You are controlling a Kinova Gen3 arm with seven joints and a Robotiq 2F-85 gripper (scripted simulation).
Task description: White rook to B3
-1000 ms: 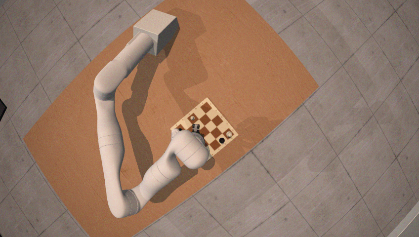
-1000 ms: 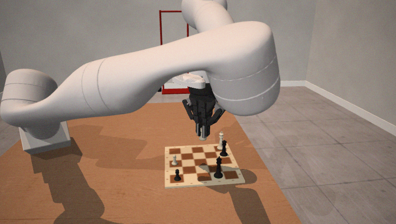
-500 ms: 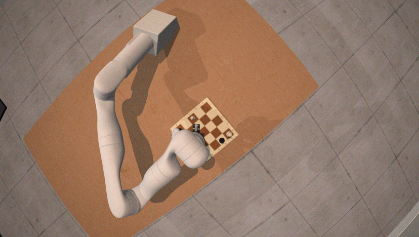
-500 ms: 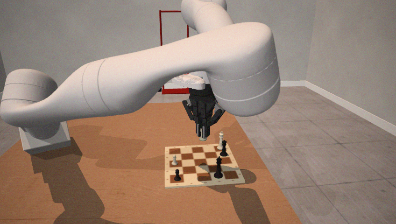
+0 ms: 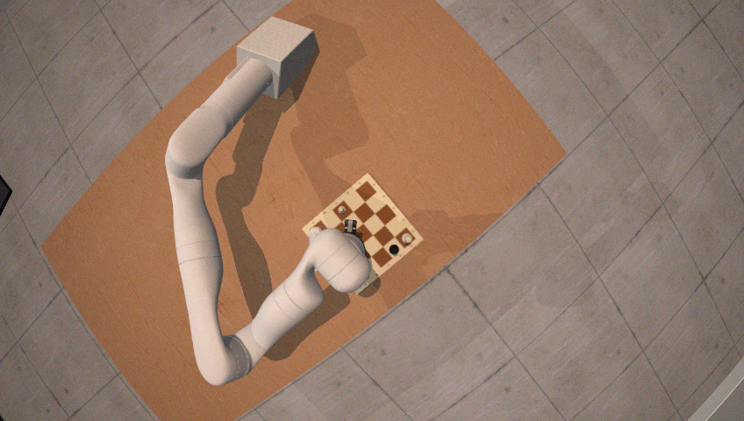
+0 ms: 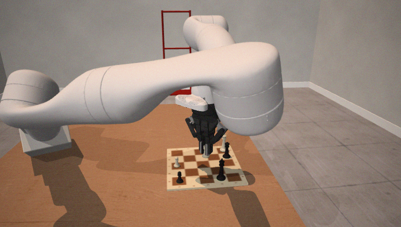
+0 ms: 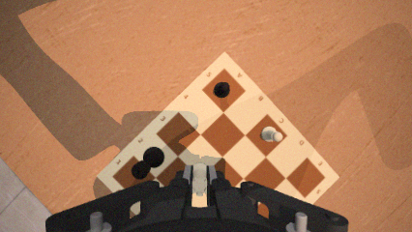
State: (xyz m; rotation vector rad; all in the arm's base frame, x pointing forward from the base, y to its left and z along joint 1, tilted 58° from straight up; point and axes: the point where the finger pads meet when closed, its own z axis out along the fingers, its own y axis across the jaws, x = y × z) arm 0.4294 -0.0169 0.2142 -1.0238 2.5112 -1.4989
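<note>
The tall black piece lies 3 cm ahead of my hand, 5 cm to the right of it and 5 cm below it. Round my hand: white rook 1 cm below; small chessboard 1 cm ahead, 4 cm to the left, 8 cm below; black pawn 8 cm behind, 3 cm to the right, 6 cm below.
</note>
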